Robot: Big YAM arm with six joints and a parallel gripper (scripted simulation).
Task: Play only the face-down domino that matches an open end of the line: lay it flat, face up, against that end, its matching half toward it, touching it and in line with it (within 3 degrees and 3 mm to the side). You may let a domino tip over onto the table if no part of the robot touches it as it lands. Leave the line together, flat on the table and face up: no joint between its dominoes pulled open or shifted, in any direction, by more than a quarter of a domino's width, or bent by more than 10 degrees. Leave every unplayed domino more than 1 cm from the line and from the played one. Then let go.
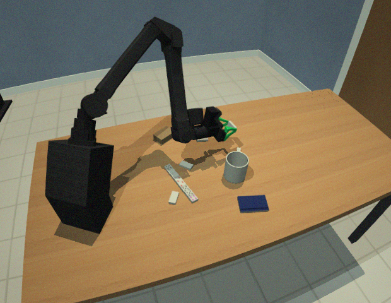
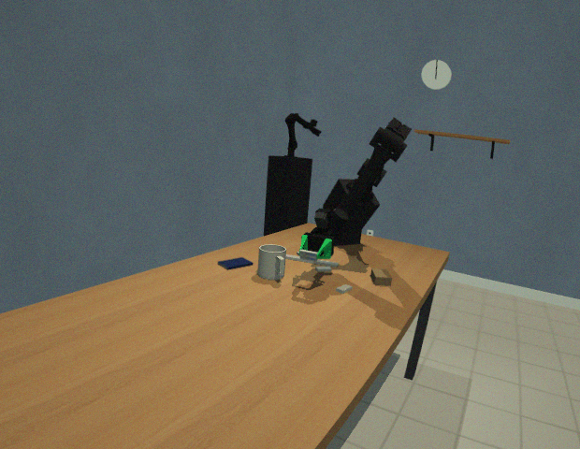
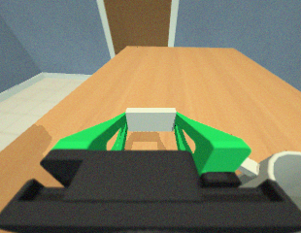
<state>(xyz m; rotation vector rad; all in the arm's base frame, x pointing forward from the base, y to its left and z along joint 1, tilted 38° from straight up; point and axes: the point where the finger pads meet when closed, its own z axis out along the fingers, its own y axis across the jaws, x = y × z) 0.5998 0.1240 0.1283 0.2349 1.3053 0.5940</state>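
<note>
My hand is 11 cm past the grey tile, 8 cm to the right of it and 12 cm above it. The rest, counted from my hand: brown block (29 cm behind, 12 cm to the left, 11 cm below).
</note>
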